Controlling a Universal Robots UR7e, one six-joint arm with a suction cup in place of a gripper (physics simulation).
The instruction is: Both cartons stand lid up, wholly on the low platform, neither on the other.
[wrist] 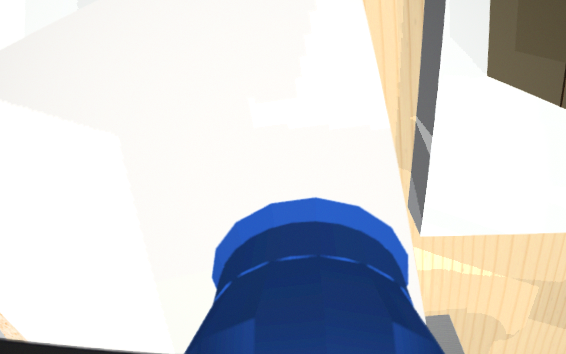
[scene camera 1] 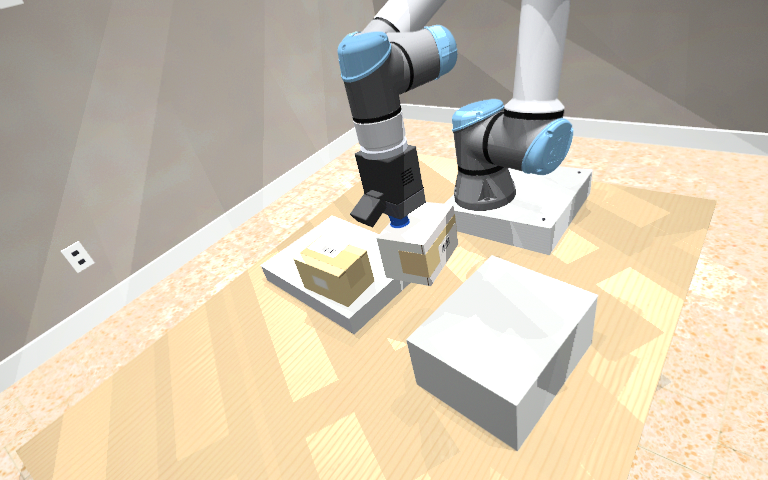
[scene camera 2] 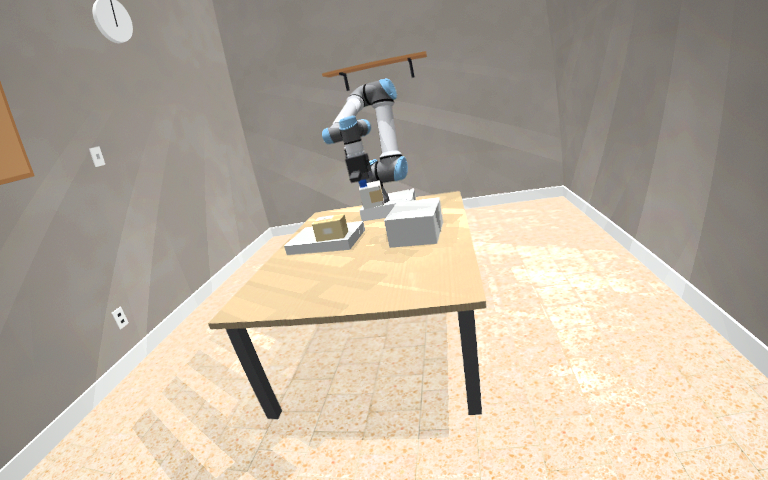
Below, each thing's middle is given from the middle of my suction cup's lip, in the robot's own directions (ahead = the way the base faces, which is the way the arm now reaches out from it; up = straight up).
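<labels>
I can see the tall white block (scene camera 1: 499, 349), and measured from my suction cup it stands 200 mm to the left of it, 20 mm behind it and 190 mm below it.
</labels>
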